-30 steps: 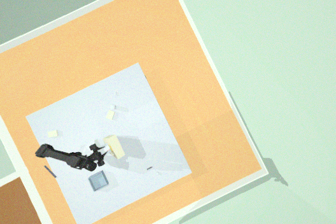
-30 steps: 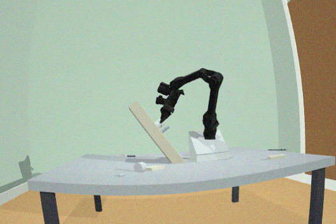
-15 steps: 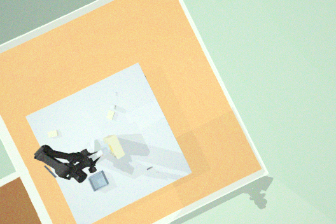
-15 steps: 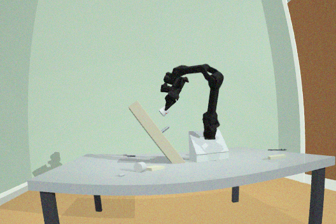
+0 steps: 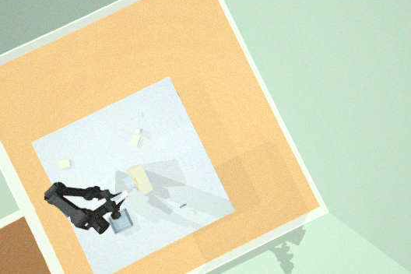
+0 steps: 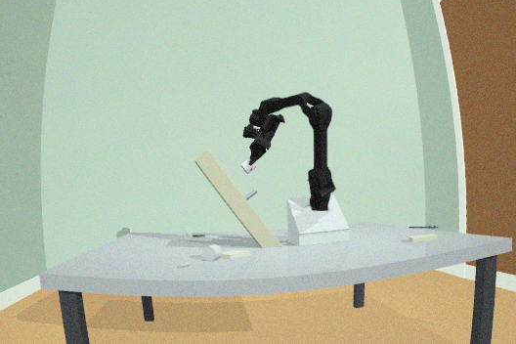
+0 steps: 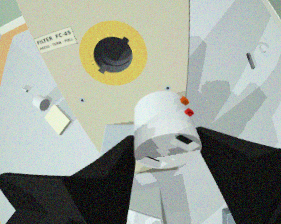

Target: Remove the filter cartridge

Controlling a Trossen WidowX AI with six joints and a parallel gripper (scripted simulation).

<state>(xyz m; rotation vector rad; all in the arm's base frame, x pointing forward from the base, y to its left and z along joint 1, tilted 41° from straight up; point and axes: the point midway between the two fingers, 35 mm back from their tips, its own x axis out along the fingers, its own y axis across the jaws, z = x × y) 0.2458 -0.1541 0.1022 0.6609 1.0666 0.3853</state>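
The grey square tray lies 31 cm behind my gripper tip, 24 cm to the right of it and 29 cm below it. Round my gripper tip: round white filter cartridge: right at my gripper tip; beige service panel: 7 cm ahead, 4 cm to the left, 12 cm below.
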